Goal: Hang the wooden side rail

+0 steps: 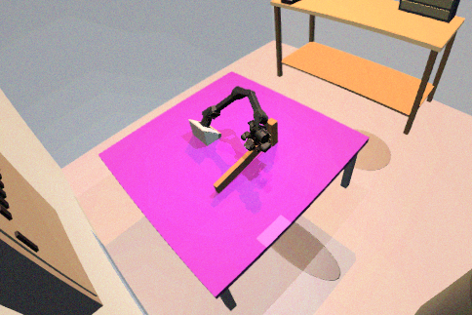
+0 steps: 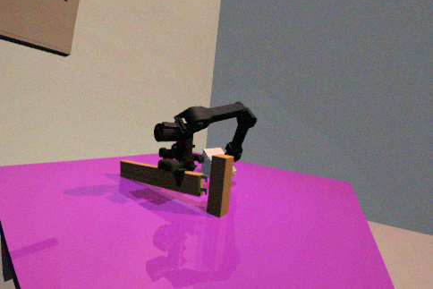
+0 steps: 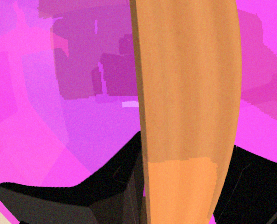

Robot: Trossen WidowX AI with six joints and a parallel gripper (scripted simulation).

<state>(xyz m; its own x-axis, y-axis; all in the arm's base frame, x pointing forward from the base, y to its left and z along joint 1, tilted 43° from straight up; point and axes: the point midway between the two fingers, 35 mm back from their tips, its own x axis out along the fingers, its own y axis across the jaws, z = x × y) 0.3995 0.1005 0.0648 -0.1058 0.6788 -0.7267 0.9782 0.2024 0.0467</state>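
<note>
My gripper tip is 20 mm past the headboard post, 150 mm to the right of it and 40 mm below it.
</note>
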